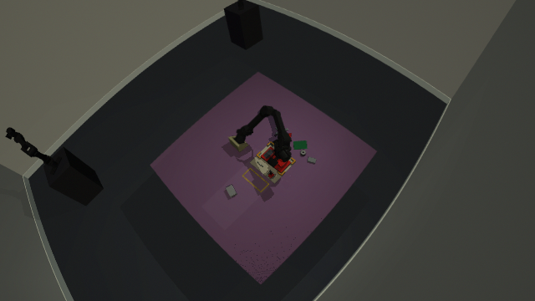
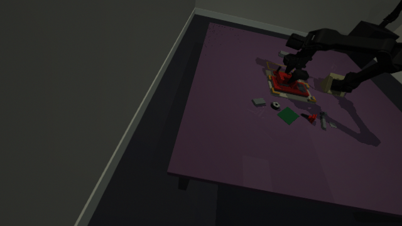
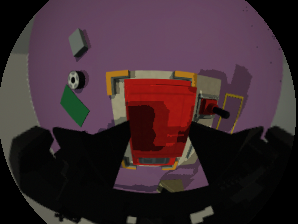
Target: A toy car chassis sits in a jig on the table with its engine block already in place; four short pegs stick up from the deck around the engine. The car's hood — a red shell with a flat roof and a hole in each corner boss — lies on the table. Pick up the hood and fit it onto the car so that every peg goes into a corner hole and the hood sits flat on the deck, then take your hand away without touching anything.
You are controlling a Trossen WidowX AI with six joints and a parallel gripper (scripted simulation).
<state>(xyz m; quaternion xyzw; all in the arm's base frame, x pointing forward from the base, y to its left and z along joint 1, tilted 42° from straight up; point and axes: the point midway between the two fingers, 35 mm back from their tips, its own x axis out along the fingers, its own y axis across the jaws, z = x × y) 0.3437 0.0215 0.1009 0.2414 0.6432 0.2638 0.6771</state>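
Now: the grey engine block 30 mm below my gripper tip and 10 mm to the left of it. From my gripper tip the other things lie so: green square plate: 220 mm to the left, 60 mm below; red hood: 10 mm above.
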